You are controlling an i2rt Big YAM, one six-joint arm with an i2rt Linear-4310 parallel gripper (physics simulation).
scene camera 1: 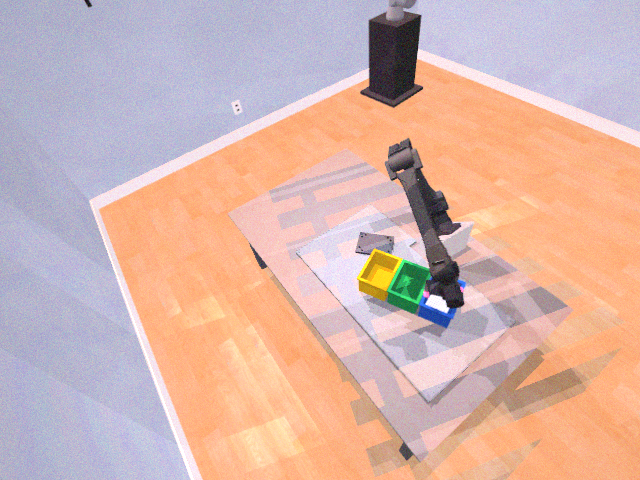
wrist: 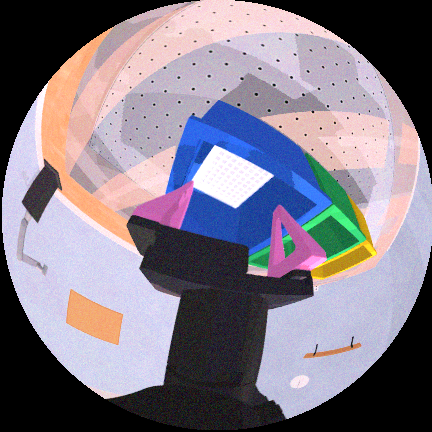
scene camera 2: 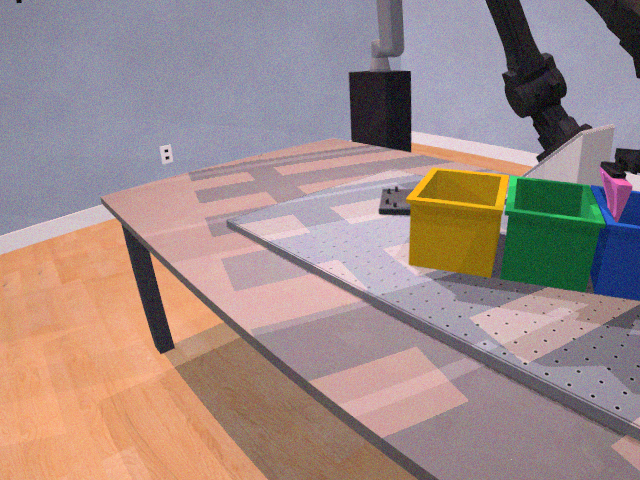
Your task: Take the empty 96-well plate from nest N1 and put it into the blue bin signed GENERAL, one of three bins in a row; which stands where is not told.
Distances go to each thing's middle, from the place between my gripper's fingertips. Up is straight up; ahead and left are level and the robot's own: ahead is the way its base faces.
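White 96-well plate [wrist: 223, 175]: hand 10 mm to the left of it, 10 mm past it, 60 mm above it.
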